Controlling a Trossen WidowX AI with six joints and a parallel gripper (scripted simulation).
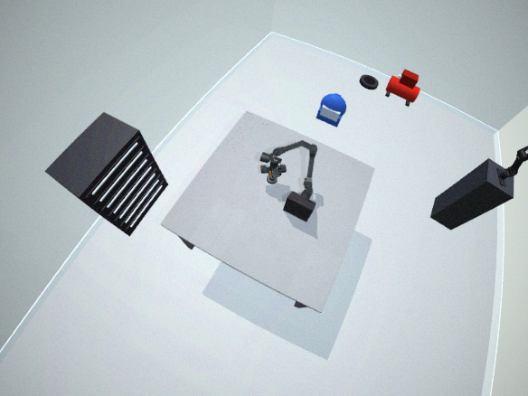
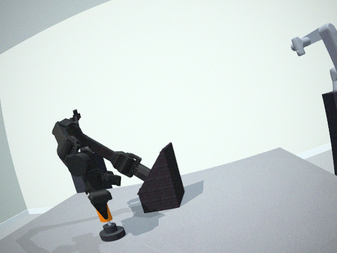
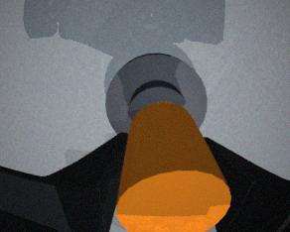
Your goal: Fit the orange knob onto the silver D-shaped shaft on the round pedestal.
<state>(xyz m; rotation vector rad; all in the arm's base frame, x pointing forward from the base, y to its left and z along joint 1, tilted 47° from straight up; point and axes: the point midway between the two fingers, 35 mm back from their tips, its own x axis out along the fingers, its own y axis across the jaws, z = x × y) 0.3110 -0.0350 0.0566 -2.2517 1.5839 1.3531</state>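
The dark round pedestal lies 4 cm below my gripper tip. The rest, counted from my gripper tip: orange knob: 3 cm above.
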